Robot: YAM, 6 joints.
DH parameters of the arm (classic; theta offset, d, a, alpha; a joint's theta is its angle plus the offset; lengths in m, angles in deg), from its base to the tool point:
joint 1: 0 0.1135 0.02 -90
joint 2: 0 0 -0.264 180
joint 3: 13.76 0 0.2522 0
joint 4: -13.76 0 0.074 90
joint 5: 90 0 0 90
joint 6: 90 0.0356 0 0
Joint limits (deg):
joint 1: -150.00..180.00
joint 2: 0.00..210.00
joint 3: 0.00..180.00
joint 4: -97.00..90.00
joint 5: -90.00..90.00
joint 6: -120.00..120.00
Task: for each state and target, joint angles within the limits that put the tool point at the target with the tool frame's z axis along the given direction. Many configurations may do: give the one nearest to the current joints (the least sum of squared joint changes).
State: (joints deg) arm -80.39 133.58 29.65 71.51 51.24 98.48
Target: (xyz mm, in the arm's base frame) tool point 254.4 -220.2 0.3 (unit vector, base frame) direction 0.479 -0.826 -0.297
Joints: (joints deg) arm -38.79 139.18 38.73 82.02 20.10 98.48
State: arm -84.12 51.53 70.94 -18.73 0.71 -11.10
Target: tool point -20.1 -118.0 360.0 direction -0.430 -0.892 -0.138
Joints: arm -93.18 31.28 47.33 -24.63 22.33 -11.10
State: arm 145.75 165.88 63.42 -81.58 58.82 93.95
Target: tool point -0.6 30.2 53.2 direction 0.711 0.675 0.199
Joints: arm 166.58 159.69 13.05 -53.77 55.21 93.95
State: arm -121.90 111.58 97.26 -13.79 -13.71 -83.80
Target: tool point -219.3 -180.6 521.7 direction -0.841 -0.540 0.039
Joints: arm -139.56 78.75 100.08 -19.07 7.73 -83.80
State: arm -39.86 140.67 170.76 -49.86 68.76 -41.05
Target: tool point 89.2 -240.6 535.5 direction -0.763 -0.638 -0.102
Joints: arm -61.89 90.15 126.97 -63.46 76.85 -41.05
